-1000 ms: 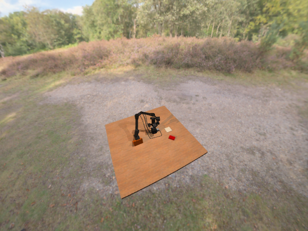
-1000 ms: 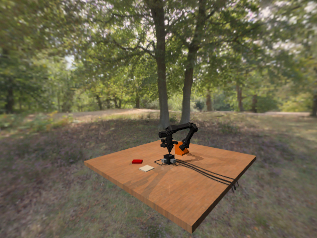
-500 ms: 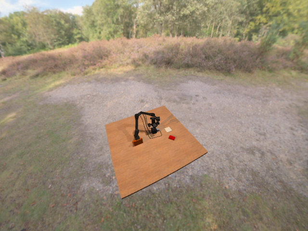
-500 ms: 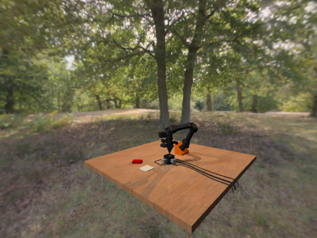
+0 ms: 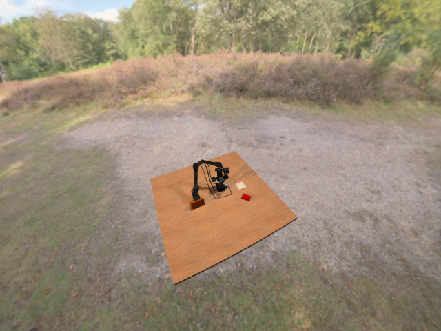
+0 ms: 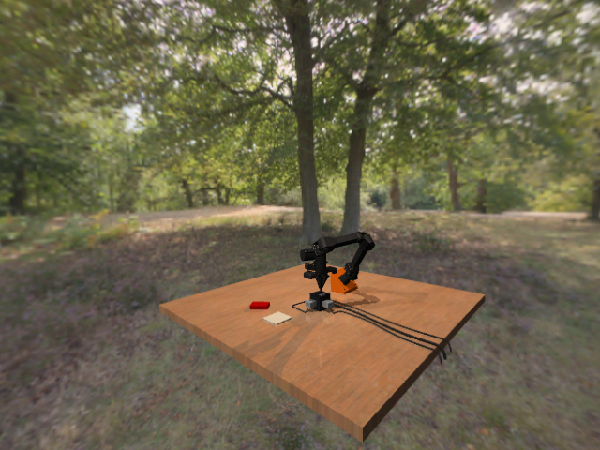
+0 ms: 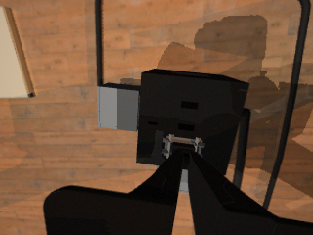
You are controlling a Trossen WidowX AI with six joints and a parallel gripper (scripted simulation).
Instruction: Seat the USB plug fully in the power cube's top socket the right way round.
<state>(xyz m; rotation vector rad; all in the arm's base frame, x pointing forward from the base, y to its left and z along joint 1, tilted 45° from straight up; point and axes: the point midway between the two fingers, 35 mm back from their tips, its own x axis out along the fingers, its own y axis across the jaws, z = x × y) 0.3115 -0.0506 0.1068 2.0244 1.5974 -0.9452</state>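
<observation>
Now: the USB plug 10 mm below my gripper tip. Round my gripper tip: beige tile (230 mm ahead, 100 mm to the right, 100 mm below); then red block (280 mm to the right, 170 mm ahead, 90 mm below).
</observation>
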